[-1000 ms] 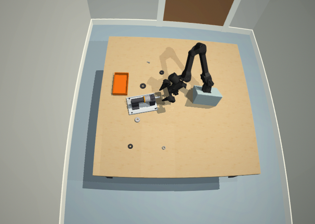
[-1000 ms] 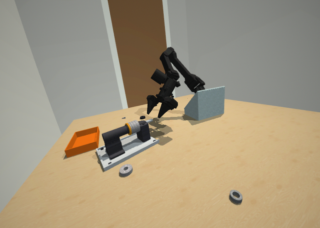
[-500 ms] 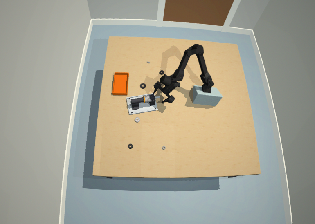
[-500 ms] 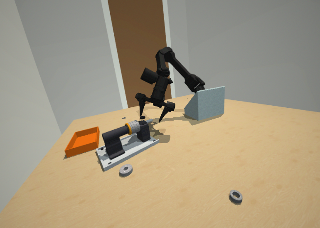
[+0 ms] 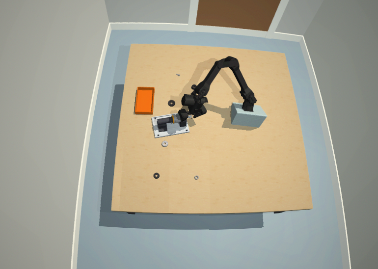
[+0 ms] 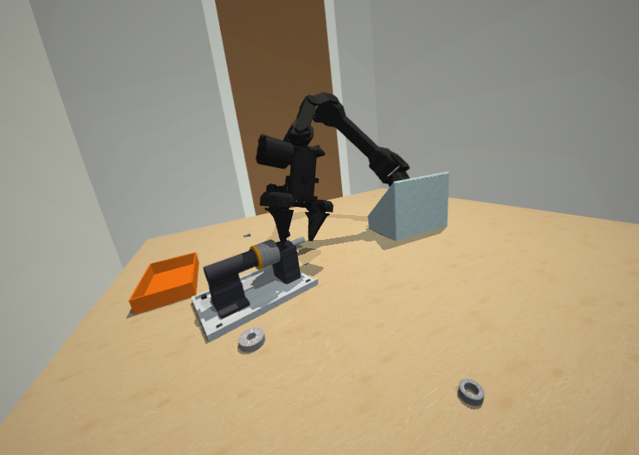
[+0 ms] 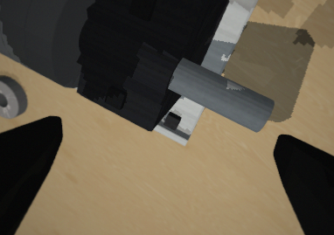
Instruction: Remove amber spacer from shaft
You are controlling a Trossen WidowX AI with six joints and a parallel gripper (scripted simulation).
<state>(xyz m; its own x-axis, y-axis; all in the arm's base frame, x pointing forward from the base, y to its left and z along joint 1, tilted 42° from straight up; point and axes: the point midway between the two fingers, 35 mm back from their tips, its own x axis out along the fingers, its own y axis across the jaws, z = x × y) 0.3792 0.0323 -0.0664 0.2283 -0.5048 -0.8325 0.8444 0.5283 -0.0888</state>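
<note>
Now: gripper tip 50 mm short of the grey shaft, 10 mm to the left of it and 10 mm above it. Round my gripper tip: amber spacer 100 mm ahead, 10 mm below; orange tray 300 mm ahead, 170 mm to the right, 80 mm below.
</note>
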